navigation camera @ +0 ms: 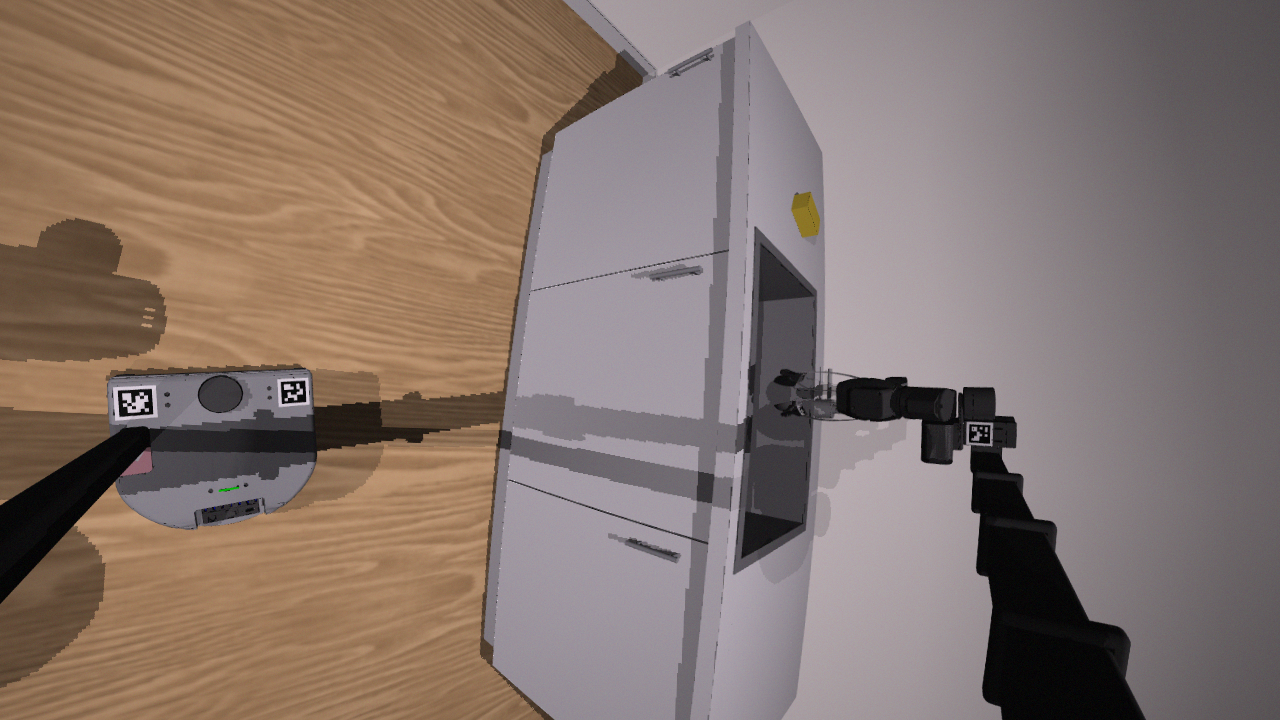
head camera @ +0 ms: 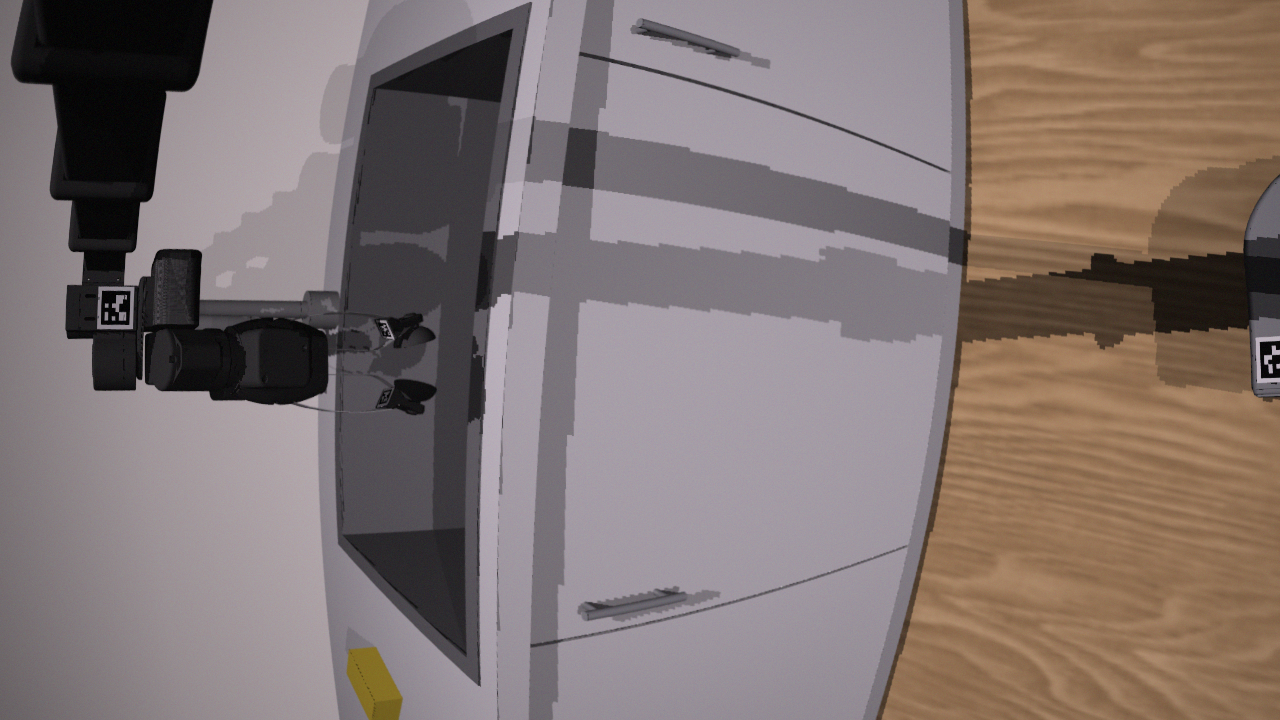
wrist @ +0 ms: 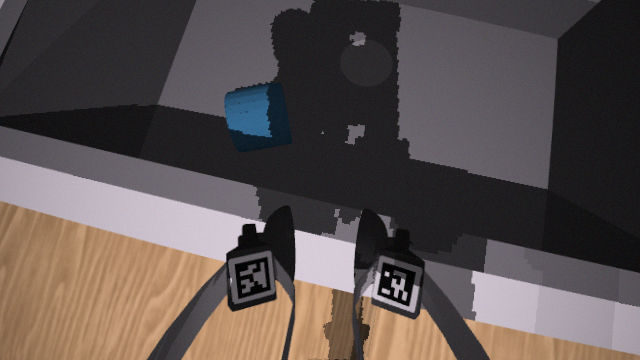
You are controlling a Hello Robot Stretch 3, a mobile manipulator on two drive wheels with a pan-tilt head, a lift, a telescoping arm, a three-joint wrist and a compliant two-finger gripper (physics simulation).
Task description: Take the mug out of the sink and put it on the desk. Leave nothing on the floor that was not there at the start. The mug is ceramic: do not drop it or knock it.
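Where they show: gripper, fingertip midpoint: (navigation camera: 776, 392) (head camera: 429, 364) (wrist: 325, 233); robot's base, origin of the base link: (navigation camera: 221, 392).
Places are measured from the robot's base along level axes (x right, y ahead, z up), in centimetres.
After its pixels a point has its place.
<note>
The blue mug (wrist: 256, 117) {x 89.9, y 7.6, z 74.8 cm} is in the sink (head camera: 389, 483) {x 121.4, y 13.7, z 82.9 cm} (navigation camera: 785, 331) {x 120.9, y 11.4, z 82.7 cm} (wrist: 475, 100), on its floor, partly in shadow. No handle or opening shows, so how it is turned is unclear. In the wrist view it is ahead and left of the fingertips, apart from them, with the dark round drain to its right. My gripper (head camera: 422, 363) {x 74.1, y -2.1, z 97.0 cm} (navigation camera: 789, 393) {x 74.1, y -2.1, z 97.0 cm} (wrist: 325, 233) {x 74.1, y -2.1, z 97.0 cm} is open, with nothing between its fingers. It points down over the sink opening. The mug does not show in the head or navigation view. The desk does not show.
A yellow block (head camera: 375, 682) {x 108.8, y 40.8, z 93.9 cm} (navigation camera: 806, 214) {x 108.0, y 41.3, z 94.5 cm} is on the counter beside the sink. The faucet (head camera: 250, 308) {x 120.9, y -11.6, z 105.8 cm} stands behind the wrist, partly hidden. The sink's front rim (wrist: 125, 162) {x 79.1, y 13.9, z 91.4 cm} and the white cabinet (head camera: 733, 429) {x 74.1, y 5.1, z 60.5 cm} (navigation camera: 626, 358) {x 74.1, y 4.8, z 59.9 cm} are between the basin and my base (navigation camera: 214, 447) {x -1.7, y -10.1, z 16.0 cm}.
</note>
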